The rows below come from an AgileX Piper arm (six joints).
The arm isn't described. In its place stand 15 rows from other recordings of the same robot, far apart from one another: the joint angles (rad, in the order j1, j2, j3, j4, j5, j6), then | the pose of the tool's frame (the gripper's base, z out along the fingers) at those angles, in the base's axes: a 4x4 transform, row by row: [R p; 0 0 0 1], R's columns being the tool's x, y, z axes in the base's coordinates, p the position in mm.
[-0.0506 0.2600 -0.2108 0.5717 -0.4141 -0.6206] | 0.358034 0.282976 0.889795 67.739; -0.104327 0.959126 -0.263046 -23.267; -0.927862 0.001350 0.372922 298.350; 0 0 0 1
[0.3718 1.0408 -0.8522 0.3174 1.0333 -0.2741] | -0.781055 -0.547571 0.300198 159.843; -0.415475 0.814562 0.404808 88.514; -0.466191 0.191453 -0.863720 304.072; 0 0 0 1
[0.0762 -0.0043 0.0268 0.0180 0.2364 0.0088] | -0.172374 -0.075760 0.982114 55.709; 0.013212 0.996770 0.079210 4.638; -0.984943 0.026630 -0.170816 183.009; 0 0 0 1
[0.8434 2.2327 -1.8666 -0.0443 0.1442 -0.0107] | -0.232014 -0.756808 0.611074 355.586; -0.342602 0.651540 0.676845 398.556; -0.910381 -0.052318 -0.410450 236.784; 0 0 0 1
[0.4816 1.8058 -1.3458 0.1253 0.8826 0.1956] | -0.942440 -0.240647 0.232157 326.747; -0.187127 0.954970 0.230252 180.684; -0.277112 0.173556 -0.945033 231.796; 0 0 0 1
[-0.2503 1.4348 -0.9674 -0.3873 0.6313 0.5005] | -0.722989 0.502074 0.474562 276.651; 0.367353 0.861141 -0.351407 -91.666; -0.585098 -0.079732 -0.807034 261.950; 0 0 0 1
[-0.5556 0.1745 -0.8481 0.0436 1.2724 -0.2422] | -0.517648 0.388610 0.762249 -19.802; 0.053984 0.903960 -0.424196 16.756; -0.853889 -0.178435 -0.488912 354.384; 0 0 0 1
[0.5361 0.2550 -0.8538 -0.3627 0.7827 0.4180] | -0.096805 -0.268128 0.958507 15.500; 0.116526 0.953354 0.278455 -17.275; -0.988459 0.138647 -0.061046 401.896; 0 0 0 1
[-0.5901 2.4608 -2.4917 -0.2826 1.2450 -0.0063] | -0.804787 0.556613 0.206153 426.031; 0.424271 0.782332 -0.456016 -314.247; -0.415105 -0.279532 -0.865766 243.330; 0 0 0 1
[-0.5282 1.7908 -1.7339 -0.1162 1.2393 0.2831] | -0.653283 0.714542 0.250303 324.460; 0.660472 0.699472 -0.272977 -200.873; -0.370133 -0.013013 -0.928888 335.210; 0 0 0 1
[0.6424 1.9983 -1.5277 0.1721 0.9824 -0.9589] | -0.040400 -0.995869 0.081323 322.055; -0.969293 0.058820 0.238771 257.178; -0.242568 -0.069179 -0.967665 202.508; 0 0 0 1
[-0.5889 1.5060 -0.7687 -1.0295 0.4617 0.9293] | -0.686723 0.676877 0.265044 218.003; 0.402985 0.657949 -0.636166 -187.399; -0.604992 -0.330061 -0.724600 207.101; 0 0 0 1
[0.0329 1.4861 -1.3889 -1.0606 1.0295 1.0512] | -0.440711 0.720528 0.535363 314.120; 0.186246 0.656824 -0.730681 -57.757; -0.878115 -0.222310 -0.423665 388.579; 0 0 0 1
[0.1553 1.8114 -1.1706 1.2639 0.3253 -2.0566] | -0.136472 -0.701926 0.699053 389.300; -0.718666 0.555832 0.417816 89.011; -0.681832 -0.445365 -0.580306 222.126; 0 0 0 1
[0.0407 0.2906 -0.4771 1.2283 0.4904 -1.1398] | 0.073561 -0.481647 0.873273 55.465; 0.045037 0.876356 0.479553 42.662; -0.996273 0.004054 0.086157 337.697; 0 0 0 1
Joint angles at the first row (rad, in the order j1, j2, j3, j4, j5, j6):
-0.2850, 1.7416, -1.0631, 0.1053, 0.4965, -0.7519
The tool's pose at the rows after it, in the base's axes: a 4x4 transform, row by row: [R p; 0 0 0 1], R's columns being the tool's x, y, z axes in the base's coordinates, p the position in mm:
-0.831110 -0.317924 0.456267 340.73; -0.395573 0.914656 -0.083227 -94.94; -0.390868 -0.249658 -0.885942 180.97; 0 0 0 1
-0.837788 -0.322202 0.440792 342.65; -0.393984 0.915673 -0.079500 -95.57; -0.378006 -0.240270 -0.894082 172.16; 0 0 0 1
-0.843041 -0.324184 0.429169 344.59; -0.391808 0.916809 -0.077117 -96.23; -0.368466 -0.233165 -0.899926 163.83; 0 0 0 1
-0.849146 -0.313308 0.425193 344.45; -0.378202 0.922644 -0.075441 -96.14; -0.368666 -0.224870 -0.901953 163.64; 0 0 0 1
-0.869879 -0.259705 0.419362 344.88; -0.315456 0.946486 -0.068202 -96.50; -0.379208 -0.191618 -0.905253 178.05; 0 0 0 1
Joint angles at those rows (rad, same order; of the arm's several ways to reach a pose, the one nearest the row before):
-0.2841, 1.7785, -1.0622, 0.1075, 0.4639, -0.7565
-0.2841, 1.8043, -1.0622, 0.1075, 0.4560, -0.7573
-0.2841, 1.8289, -1.0622, 0.1078, 0.4446, -0.7573
-0.2841, 1.8296, -1.0633, 0.1078, 0.4497, -0.7427
-0.2863, 1.8052, -1.0958, 0.1078, 0.5153, -0.6751

